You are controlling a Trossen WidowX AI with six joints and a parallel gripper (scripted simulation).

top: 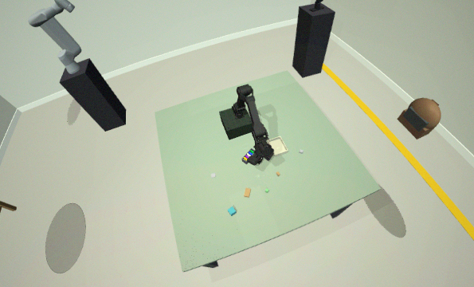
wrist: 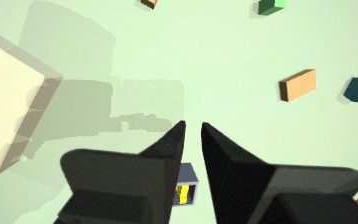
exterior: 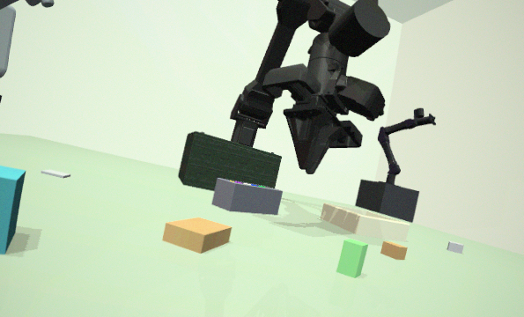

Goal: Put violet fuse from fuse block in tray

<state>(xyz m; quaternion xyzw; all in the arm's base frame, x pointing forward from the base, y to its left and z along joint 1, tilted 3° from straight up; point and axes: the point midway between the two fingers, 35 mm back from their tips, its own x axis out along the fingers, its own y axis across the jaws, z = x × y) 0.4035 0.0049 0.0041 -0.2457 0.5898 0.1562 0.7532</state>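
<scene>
Right now my gripper tip is 180 mm to the right of the cream tray, 110 mm past it and 70 mm above it.
</scene>
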